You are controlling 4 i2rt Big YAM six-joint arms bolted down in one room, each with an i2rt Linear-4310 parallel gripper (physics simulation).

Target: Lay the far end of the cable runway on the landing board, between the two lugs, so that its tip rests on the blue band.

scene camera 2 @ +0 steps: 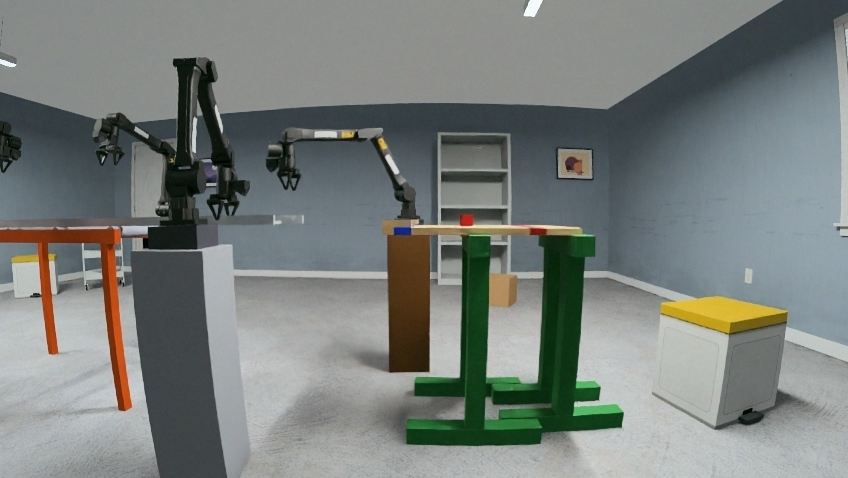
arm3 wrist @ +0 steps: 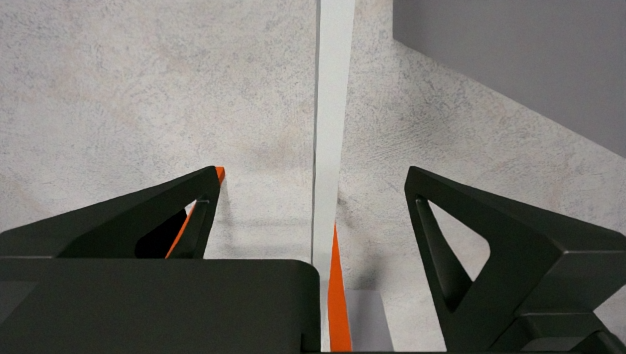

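Observation:
The cable runway (arm3 wrist: 330, 125) (scene camera 2: 255, 220) is a long pale strip. In the wrist view it runs up the picture between arm3's open fingers (arm3 wrist: 313, 170), touching neither. In scene camera 2 its lighter tip points right in mid-air, apart from the landing board (scene camera 2: 498, 229). The blue band (scene camera 2: 402, 230) marks the board's left end. A red block (scene camera 2: 466, 219) stands on the board; whether it is a lug I cannot tell. In scene camera 2 the foreground arm's gripper (scene camera 2: 223, 213) is open near the runway; the centre arm's gripper (scene camera 2: 289, 185) is open above and behind it.
Green trestles (scene camera 2: 476, 332) carry the board. A grey pedestal (scene camera 2: 172, 356) stands in front, a brown pedestal (scene camera 2: 408, 302) behind. An orange-legged table (scene camera 2: 112, 320) is at the left. Two more arms hang their grippers (scene camera 2: 109, 161) (scene camera 2: 5, 168) at the left. A yellow-lidded bin (scene camera 2: 691, 362) stands right.

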